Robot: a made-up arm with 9 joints.
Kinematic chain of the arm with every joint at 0, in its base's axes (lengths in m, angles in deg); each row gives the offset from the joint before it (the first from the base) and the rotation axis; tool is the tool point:
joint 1: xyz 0 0 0.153 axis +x
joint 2: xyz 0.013 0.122 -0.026 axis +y
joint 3: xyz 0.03 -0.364 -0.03 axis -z
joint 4: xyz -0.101 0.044 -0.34 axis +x
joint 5: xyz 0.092 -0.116 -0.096 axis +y
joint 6: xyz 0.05 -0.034 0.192 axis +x
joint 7: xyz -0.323 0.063 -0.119 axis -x
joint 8: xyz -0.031 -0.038 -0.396 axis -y
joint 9: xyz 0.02 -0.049 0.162 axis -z
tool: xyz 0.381 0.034 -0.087
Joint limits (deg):
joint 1: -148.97..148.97
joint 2: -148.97..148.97
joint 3: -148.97..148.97
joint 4: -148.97..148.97
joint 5: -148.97..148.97
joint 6: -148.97..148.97
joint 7: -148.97..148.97
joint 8: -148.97..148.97
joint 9: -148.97..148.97
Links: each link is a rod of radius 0.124 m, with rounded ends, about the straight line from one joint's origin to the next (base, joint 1, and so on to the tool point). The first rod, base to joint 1, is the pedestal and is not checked.
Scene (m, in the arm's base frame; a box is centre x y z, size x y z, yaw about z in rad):
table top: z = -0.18
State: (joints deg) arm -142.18 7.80 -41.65 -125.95 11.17 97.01 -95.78 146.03 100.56
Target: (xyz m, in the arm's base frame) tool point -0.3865 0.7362 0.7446
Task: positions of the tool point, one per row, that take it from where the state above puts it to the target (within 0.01 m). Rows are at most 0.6 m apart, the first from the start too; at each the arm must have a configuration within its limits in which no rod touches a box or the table.
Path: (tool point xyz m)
1: -0.6726 -0.1554 1.1544
2: -0.6303 0.3829 1.0444
3: -0.3865 0.7362 0.7446

